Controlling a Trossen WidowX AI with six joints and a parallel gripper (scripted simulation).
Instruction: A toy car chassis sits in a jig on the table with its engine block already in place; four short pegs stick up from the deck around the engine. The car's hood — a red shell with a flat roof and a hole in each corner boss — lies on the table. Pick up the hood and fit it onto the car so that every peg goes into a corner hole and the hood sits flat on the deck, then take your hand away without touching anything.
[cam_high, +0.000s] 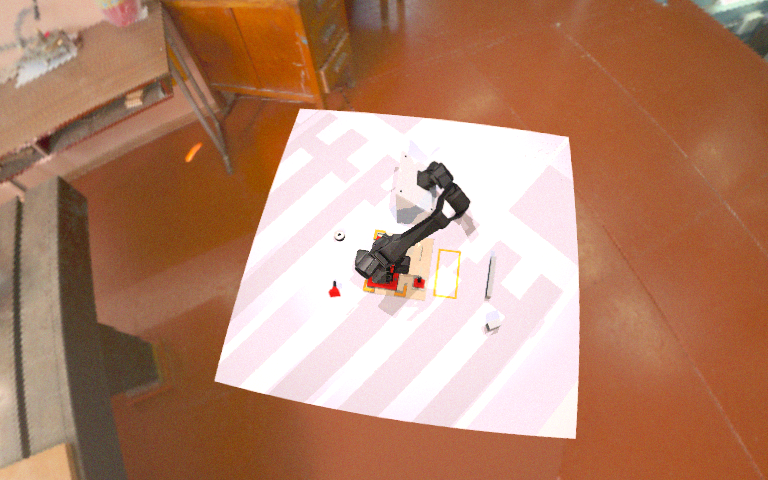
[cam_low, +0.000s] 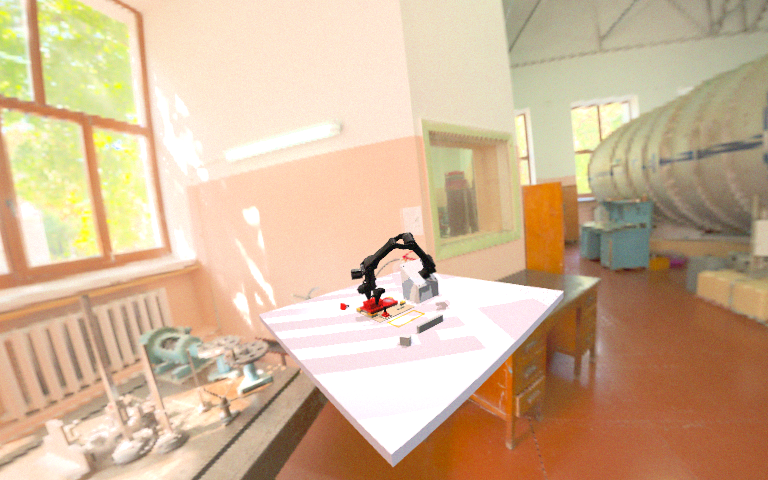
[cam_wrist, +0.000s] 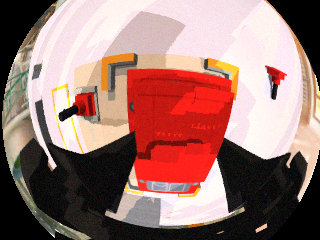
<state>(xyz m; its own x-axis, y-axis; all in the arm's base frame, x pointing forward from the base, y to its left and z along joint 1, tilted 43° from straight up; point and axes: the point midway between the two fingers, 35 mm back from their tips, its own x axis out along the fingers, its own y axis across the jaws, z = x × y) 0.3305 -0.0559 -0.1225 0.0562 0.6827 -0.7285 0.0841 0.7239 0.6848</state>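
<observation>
The red hood lies 10 mm above my gripper tip. Round my gripper tip: grey bar (390 mm to the left, 20 mm below); then white ring (150 mm behind, 190 mm to the right, 30 mm below); then beige jig (40 mm behind, 40 mm to the left, 30 mm below).
</observation>
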